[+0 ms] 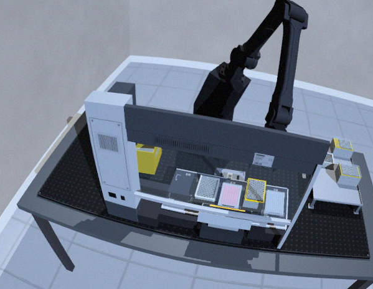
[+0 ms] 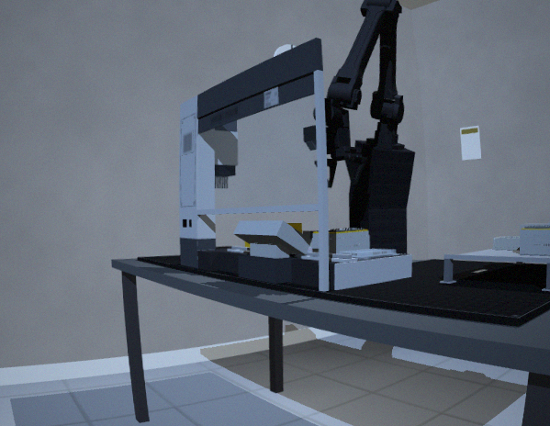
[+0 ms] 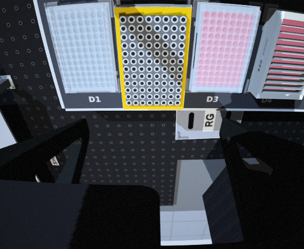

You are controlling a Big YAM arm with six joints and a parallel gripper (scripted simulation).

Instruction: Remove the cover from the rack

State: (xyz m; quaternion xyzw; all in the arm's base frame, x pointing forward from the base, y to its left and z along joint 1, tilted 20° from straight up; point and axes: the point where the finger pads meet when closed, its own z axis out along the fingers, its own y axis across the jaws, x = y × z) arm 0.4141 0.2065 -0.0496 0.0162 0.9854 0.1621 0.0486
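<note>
The tip rack lies 140 mm below my hand, 10 mm to the left of it and 10 mm ahead of it. Round my hand: pink plate: 180 mm below, 100 mm to the right, 10 mm ahead; reservoir W06: 200 mm to the right, 180 mm below; clear plate: 180 mm below, 100 mm to the left, 10 mm ahead.
</note>
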